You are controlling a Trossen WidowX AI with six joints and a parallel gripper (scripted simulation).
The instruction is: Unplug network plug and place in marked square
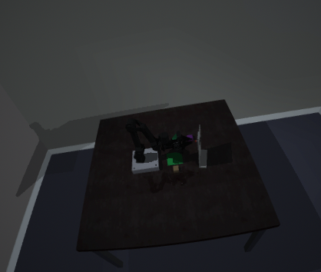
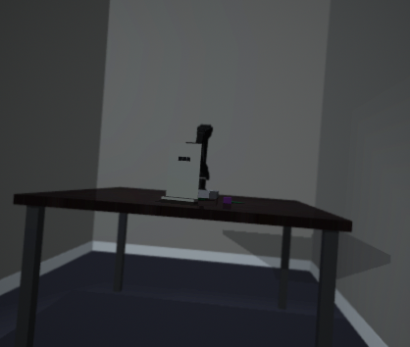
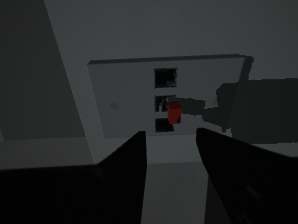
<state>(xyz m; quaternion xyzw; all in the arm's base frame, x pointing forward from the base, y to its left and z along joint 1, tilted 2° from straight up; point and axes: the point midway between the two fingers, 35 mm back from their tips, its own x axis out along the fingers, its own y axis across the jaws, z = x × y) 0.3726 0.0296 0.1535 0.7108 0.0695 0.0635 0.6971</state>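
The network plug lies 40 mm ahead of my gripper tip. Also, from my gripper tip: green marked square 150 mm behind, 10 mm to the left, 200 mm below; upright grey panel 60 mm ahead, 80 mm below.
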